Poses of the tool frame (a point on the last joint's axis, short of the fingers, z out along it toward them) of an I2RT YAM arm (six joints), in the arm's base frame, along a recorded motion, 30 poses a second.
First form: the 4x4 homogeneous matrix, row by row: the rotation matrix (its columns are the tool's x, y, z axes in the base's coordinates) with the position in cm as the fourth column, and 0 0 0 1 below. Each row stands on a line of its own.
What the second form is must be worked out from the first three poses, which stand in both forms.
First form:
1:
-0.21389 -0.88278 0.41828 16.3
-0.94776 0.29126 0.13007 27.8
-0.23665 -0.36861 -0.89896 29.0
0 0 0 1
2:
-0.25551 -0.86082 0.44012 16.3
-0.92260 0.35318 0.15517 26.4
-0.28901 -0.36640 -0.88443 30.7
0 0 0 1
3:
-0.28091 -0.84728 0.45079 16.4
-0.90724 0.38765 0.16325 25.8
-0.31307 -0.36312 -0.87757 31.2
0 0 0 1
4:
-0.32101 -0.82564 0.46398 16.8
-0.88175 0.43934 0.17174 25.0
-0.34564 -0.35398 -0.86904 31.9
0 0 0 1
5:
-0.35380 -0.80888 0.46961 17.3
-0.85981 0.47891 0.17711 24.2
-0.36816 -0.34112 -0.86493 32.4
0 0 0 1
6:
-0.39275 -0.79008 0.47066 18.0
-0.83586 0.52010 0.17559 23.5
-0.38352 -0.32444 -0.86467 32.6
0 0 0 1
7:
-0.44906 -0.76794 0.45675 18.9
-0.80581 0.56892 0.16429 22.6
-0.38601 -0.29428 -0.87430 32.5
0 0 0 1
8:
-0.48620 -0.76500 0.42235 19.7
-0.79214 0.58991 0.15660 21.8
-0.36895 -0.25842 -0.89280 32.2
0 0 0 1
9:
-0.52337 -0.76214 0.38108 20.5
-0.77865 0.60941 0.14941 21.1
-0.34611 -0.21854 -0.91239 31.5
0 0 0 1
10:
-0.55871 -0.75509 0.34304 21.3
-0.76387 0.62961 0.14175 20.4
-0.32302 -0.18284 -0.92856 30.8
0 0 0 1
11:
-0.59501 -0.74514 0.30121 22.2
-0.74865 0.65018 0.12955 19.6
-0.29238 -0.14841 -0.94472 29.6
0 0 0 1
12:
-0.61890 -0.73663 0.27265 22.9
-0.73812 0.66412 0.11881 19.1
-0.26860 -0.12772 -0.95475 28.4
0 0 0 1
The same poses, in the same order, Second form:
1:
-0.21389 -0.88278 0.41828 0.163
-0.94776 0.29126 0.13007 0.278
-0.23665 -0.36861 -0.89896 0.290
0 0 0 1

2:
-0.25551 -0.86082 0.44012 0.163
-0.92260 0.35318 0.15517 0.264
-0.28901 -0.36640 -0.88443 0.307
0 0 0 1

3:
-0.28091 -0.84728 0.45079 0.164
-0.90724 0.38765 0.16325 0.258
-0.31307 -0.36312 -0.87757 0.312
0 0 0 1

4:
-0.32101 -0.82564 0.46398 0.168
-0.88175 0.43934 0.17174 0.250
-0.34564 -0.35398 -0.86904 0.319
0 0 0 1

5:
-0.35380 -0.80888 0.46961 0.173
-0.85981 0.47891 0.17711 0.242
-0.36816 -0.34112 -0.86493 0.324
0 0 0 1

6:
-0.39275 -0.79008 0.47066 0.180
-0.83586 0.52010 0.17559 0.235
-0.38352 -0.32444 -0.86467 0.326
0 0 0 1

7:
-0.44906 -0.76794 0.45675 0.189
-0.80581 0.56892 0.16429 0.226
-0.38601 -0.29428 -0.87430 0.325
0 0 0 1

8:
-0.48620 -0.76500 0.42235 0.197
-0.79214 0.58991 0.15660 0.218
-0.36895 -0.25842 -0.89280 0.322
0 0 0 1

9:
-0.52337 -0.76214 0.38108 0.205
-0.77865 0.60941 0.14941 0.211
-0.34611 -0.21854 -0.91239 0.315
0 0 0 1

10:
-0.55871 -0.75509 0.34304 0.213
-0.76387 0.62961 0.14175 0.204
-0.32302 -0.18284 -0.92856 0.308
0 0 0 1

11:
-0.59501 -0.74514 0.30121 0.222
-0.74865 0.65018 0.12955 0.196
-0.29238 -0.14841 -0.94472 0.296
0 0 0 1

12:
-0.61890 -0.73663 0.27265 0.229
-0.73812 0.66412 0.11881 0.191
-0.26860 -0.12772 -0.95475 0.284
0 0 0 1

